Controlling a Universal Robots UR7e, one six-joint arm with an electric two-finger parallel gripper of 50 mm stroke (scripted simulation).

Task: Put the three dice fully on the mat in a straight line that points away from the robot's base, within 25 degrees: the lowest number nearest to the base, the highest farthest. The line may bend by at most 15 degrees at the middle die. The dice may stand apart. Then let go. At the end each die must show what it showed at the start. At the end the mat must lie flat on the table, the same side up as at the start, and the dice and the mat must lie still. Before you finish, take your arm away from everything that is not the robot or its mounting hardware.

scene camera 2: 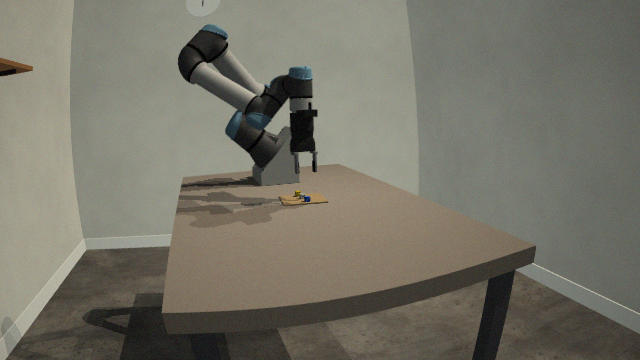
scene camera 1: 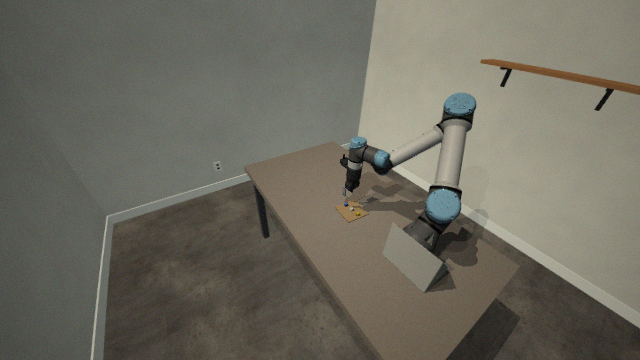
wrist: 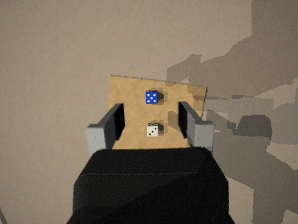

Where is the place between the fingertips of the gripper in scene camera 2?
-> At 306, 172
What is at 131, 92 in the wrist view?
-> A tan mat.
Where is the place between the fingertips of the gripper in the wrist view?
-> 151, 113
